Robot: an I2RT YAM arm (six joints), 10 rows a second.
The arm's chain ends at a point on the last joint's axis. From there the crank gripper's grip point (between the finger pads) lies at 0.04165 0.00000 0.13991 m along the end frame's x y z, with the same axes.
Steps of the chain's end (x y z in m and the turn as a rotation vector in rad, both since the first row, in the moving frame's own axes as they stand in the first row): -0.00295 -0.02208 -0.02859 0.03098 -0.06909 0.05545; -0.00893 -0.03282 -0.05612 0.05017 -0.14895 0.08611; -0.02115 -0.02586 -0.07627 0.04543 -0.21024 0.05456; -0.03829 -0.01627 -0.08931 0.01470 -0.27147 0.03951; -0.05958 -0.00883 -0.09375 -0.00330 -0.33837 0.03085; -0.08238 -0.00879 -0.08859 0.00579 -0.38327 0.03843; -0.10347 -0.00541 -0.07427 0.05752 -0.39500 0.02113; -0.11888 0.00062 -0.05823 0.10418 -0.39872 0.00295; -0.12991 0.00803 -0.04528 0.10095 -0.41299 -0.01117; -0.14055 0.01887 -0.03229 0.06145 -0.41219 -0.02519; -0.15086 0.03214 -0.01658 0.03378 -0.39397 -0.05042; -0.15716 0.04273 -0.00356 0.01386 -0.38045 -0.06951
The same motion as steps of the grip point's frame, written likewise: -0.01265 -0.02441 -0.02608 0.03098 -0.06909 0.05545; -0.02997 -0.03728 -0.05158 0.05017 -0.14895 0.08611; -0.05113 -0.03091 -0.07076 0.04543 -0.21024 0.05456; -0.07731 -0.01750 -0.08327 0.01470 -0.27147 0.03951; -0.10840 -0.00782 -0.08786 -0.00330 -0.33837 0.03085; -0.13772 -0.00908 -0.08317 0.00579 -0.38327 0.03843; -0.16041 -0.01343 -0.06923 0.05752 -0.39500 0.02113; -0.17634 -0.01436 -0.05380 0.10418 -0.39872 0.00295; -0.18954 -0.00666 -0.04107 0.10095 -0.41299 -0.01117; -0.20017 0.00970 -0.02762 0.06145 -0.41219 -0.02519; -0.20789 0.02659 -0.01143 0.03378 -0.39397 -0.05042; -0.21221 0.03973 0.00186 0.01386 -0.38045 -0.06951
